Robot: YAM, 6 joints.
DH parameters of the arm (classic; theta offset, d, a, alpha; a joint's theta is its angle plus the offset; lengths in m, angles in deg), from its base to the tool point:
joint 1: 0 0.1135 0.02 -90
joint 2: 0 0 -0.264 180
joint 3: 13.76 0 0.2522 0
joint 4: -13.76 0 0.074 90
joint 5: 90 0 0 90
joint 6: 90 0.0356 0 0
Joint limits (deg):
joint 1: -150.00..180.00
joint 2: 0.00..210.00
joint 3: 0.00..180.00
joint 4: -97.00..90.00
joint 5: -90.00..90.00
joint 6: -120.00..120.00
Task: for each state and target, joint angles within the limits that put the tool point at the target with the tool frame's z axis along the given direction. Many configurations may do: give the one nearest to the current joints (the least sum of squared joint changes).
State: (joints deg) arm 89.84 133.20 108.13 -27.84 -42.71 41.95
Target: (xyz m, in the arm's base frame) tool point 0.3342 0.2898 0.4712 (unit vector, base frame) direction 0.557 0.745 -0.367
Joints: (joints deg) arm 39.95 121.79 151.70 -51.98 -12.33 41.95
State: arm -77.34 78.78 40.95 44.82 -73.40 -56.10
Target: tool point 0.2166 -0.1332 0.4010 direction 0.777 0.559 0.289
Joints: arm -39.02 73.35 52.41 69.88 -67.46 -56.10
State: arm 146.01 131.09 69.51 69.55 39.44 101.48
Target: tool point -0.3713 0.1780 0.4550 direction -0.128 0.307 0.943
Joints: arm 155.51 115.17 100.81 89.87 13.08 101.48
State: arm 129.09 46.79 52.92 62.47 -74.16 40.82
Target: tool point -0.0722 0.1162 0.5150 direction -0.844 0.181 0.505
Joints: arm 111.01 49.81 66.49 30.28 -46.30 40.82
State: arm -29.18 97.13 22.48 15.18 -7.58 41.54
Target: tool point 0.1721 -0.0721 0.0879 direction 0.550 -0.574 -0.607
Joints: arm -18.71 80.04 7.47 31.84 21.54 41.54
